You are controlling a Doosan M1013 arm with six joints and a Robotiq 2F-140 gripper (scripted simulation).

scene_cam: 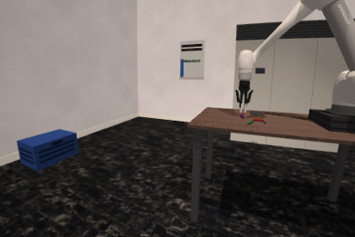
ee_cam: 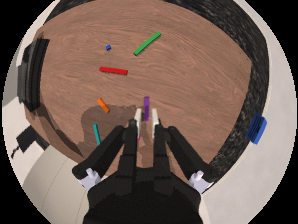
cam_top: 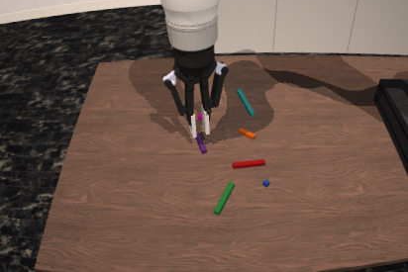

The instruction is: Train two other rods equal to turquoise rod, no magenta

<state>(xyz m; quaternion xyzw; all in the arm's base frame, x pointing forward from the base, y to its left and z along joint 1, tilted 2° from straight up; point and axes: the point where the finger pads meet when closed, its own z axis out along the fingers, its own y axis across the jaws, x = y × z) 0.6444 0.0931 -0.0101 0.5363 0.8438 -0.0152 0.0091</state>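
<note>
Now: the purple rod 70 mm below my hand. From my hand the other things lie so: red rod (110 mm behind, 50 mm to the left, 70 mm below); magenta rod (10 mm ahead, 80 mm to the right, 70 mm below); orange rod (110 mm behind, 40 mm to the right, 70 mm below).
</note>
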